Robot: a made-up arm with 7 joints.
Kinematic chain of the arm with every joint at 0, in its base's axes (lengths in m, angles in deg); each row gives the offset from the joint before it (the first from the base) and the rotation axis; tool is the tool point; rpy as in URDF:
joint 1: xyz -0.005 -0.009 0.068 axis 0 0.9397 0.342
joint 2: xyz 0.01 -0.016 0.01 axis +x
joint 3: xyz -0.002 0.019 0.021 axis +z
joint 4: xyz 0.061 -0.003 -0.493 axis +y
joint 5: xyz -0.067 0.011 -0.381 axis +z
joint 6: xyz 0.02 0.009 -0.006 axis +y
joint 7: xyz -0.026 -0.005 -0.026 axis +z
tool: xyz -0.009 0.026 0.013 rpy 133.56 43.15 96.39
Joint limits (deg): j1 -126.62..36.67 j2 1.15..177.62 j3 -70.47..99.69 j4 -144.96..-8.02 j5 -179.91..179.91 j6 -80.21..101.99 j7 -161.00..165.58
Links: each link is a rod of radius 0.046 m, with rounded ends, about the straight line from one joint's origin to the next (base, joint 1, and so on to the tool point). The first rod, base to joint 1, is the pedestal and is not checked.
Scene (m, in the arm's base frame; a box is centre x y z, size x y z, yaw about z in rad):
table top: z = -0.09
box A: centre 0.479 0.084 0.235 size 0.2 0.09 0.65 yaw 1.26
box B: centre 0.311 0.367 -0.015 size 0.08 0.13 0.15 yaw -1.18
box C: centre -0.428 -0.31 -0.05 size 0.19 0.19 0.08 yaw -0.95
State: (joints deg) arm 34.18 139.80 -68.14 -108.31 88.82 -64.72 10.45
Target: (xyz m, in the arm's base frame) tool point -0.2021 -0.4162 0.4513
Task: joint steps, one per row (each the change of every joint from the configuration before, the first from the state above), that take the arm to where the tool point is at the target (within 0.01 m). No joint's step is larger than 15 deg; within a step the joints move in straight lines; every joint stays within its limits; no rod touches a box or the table.
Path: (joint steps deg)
1: -13.21 -0.18 8.78 2.75 5.98 -0.42 -5.45
2: -13.20 -0.17 8.79 2.74 5.99 -0.42 -5.45
3: -13.21 -0.18 8.78 2.75 5.98 -0.42 -5.44
4: -13.21 -0.18 8.78 2.74 5.98 -0.42 -5.45
5: -13.21 -0.18 8.79 2.75 5.99 -0.41 -5.45
6: -13.20 -0.17 8.78 2.75 5.98 -0.42 -5.45
7: -2.05 7.77 12.58 -6.46 -8.57 -1.55 6.32
8: -2.05 7.78 12.59 -6.46 -8.58 -1.54 6.32
9: -2.04 7.78 12.58 -6.46 -8.57 -1.54 6.33
10: -2.05 7.77 12.58 -6.46 -8.57 -1.54 6.32
11: -2.04 7.78 12.59 -6.46 -8.58 -1.54 6.32

